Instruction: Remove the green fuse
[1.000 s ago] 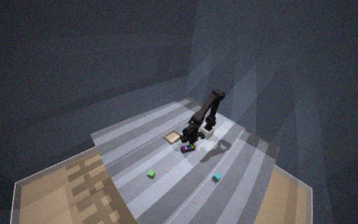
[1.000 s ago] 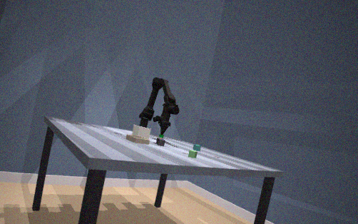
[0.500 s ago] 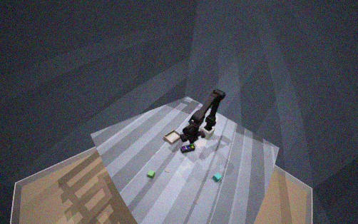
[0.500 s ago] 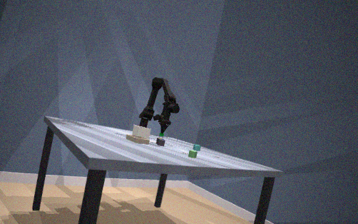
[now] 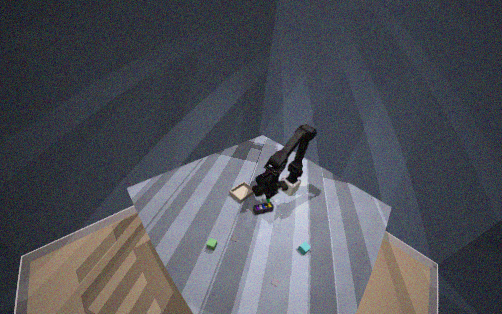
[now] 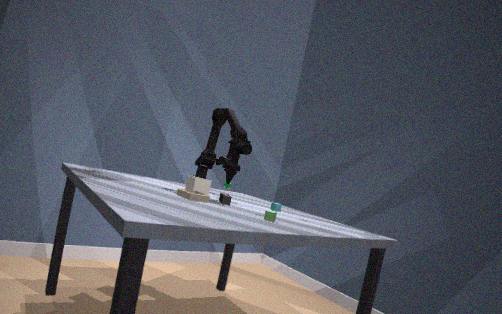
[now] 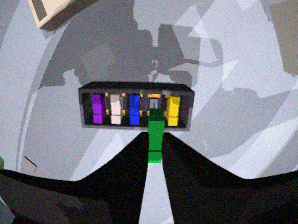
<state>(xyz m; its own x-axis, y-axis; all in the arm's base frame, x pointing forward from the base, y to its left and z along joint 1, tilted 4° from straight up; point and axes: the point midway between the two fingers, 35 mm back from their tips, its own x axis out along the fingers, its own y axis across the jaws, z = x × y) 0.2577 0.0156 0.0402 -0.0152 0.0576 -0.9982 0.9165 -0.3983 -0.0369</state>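
Now: the beige tray 180 mm to the right of my gripper tip, 90 mm below it and 20 mm ahead of it. Round my gripper tip: yellow fuse (70 mm below, 20 mm behind, 10 mm to the left); green fuse (10 mm below); blue fuse (70 mm below, 20 mm ahead).
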